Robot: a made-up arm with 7 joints. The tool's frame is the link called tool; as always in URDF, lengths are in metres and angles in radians. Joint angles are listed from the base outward.
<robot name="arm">
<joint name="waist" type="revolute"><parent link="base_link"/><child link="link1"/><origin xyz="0.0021 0.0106 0.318" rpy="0 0 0"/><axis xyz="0 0 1"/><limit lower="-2.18" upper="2.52"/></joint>
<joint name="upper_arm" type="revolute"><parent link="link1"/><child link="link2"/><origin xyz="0.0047 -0.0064 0.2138" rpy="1.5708 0 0"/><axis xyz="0 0 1"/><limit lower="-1.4" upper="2.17"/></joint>
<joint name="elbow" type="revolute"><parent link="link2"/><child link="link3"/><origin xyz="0.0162 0.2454 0.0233" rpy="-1.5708 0 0"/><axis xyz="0 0 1"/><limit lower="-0.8" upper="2.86"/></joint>
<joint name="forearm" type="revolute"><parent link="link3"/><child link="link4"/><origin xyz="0.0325 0.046 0.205" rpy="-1.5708 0 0"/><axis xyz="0 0 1"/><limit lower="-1.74" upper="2.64"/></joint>
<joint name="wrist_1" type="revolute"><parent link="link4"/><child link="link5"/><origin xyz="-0.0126 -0.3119 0.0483" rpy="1.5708 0 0"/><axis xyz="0 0 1"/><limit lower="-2.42" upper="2.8"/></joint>
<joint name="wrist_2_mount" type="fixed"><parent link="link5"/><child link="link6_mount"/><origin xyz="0.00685 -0.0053 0.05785" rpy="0 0 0"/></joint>
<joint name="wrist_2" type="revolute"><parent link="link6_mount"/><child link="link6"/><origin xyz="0.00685 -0.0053 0.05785" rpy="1.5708 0 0"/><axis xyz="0 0 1"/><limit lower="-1.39" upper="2.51"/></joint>
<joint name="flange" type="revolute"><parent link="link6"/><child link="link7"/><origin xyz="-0.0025 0.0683 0.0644" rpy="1.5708 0 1.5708"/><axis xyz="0 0 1"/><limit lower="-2.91" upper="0.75"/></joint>
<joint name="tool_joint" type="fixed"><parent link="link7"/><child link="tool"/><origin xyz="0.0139 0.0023 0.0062" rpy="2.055 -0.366 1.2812"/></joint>
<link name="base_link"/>
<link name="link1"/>
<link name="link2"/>
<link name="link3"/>
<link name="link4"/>
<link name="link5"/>
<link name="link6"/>
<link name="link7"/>
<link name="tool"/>
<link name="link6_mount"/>
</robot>
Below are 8 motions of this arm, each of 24 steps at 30 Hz.
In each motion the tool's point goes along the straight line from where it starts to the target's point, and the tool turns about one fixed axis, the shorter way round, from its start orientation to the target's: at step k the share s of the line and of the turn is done. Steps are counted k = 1, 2, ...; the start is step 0. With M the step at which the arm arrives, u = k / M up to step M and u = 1 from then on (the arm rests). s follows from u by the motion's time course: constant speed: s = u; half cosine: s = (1 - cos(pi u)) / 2; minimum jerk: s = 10 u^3 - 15 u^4 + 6 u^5.
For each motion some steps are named. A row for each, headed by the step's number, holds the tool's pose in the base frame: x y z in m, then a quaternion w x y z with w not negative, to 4 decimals.
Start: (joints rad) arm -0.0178 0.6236 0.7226 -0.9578 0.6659 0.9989 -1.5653
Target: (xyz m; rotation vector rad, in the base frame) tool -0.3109 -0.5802 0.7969 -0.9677 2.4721 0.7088
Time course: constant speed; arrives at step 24
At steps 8, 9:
8: -0.5222 -0.3462 0.9031 0.1680 -0.4275 0.8674 0.1913
9: -0.5090 -0.3608 0.8965 0.1698 -0.4225 0.8686 0.1953

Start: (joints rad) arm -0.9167 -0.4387 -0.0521 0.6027 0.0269 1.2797 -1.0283
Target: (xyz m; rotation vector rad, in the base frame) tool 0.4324 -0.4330 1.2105 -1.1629 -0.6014 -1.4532
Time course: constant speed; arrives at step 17
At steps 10, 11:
10: 0.4004 -0.4488 1.2095 0.5114 -0.4972 -0.2907 -0.6378
11: 0.4050 -0.4465 1.2096 0.5183 -0.4968 -0.2856 -0.6349

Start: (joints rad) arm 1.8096 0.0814 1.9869 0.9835 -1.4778 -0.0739 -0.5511
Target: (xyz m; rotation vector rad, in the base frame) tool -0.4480 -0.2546 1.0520 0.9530 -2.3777 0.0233
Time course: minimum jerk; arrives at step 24
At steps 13, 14, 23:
13: -0.3627 -0.2849 1.1612 0.3819 0.3101 -0.8424 0.2199
14: -0.3779 -0.2795 1.1417 0.3662 0.3198 -0.8545 0.1826
23: -0.4479 -0.2546 1.0522 0.2861 0.3564 -0.8894 0.0091

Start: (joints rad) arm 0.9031 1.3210 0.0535 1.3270 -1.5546 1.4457 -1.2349
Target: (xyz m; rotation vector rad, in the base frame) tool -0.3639 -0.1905 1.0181 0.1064 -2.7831 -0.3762
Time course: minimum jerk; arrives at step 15
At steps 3, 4, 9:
3: -0.4170 -0.2816 1.1168 0.0401 -0.3321 -0.7883 -0.5164
4: -0.4134 -0.2754 1.1101 0.0495 -0.3092 -0.8108 -0.4946
9: -0.3818 -0.2212 1.0514 0.1272 -0.0922 -0.9489 -0.2737

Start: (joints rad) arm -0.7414 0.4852 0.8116 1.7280 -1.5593 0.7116 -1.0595
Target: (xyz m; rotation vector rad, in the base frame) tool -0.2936 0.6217 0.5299 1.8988 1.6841 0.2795
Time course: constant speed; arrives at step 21
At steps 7, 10, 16, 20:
7: 0.1255 0.4090 0.8856 0.0241 0.9144 0.3897 0.1073
10: 0.0357 0.4546 0.8094 0.0830 0.8832 0.4487 0.1083
16: -0.1439 0.5457 0.6569 0.1984 0.8003 0.5555 0.1078
20: -0.2637 0.6065 0.5553 0.2720 0.7307 0.6171 0.1056

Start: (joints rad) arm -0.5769 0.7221 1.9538 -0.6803 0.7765 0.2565 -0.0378
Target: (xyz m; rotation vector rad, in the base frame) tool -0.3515 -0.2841 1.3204 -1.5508 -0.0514 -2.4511
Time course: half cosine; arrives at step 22
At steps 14, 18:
14: -0.4185 -0.1855 1.2957 0.1280 0.4996 -0.0988 0.8511
18: -0.3697 -0.2573 1.3137 0.0528 -0.5262 0.0143 -0.8486

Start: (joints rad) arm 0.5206 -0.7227 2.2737 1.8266 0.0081 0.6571 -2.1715
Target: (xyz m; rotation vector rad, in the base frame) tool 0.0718 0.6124 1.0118 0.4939 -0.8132 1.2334
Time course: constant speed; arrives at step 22
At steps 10, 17, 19, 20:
10: -0.0603 0.4406 1.0185 0.3623 0.3262 -0.4880 0.7240
17: 0.0168 0.5408 1.0146 0.5782 0.2718 -0.4266 0.6402
19: 0.0388 0.5695 1.0135 0.6340 0.2531 -0.4041 0.6088
20: 0.0498 0.5838 1.0129 0.6607 0.2433 -0.3921 0.5920

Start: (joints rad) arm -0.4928 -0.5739 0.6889 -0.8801 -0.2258 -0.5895 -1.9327
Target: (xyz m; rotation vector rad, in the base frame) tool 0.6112 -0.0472 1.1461 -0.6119 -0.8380 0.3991
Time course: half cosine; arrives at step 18
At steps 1, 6, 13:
1: 0.0968 -0.2819 1.3158 0.7154 -0.5197 -0.4305 -0.1810
6: 0.2224 -0.2246 1.2743 0.7636 -0.4722 -0.4309 -0.0910
13: 0.5186 -0.0894 1.1766 0.8381 -0.3378 -0.4102 0.1235

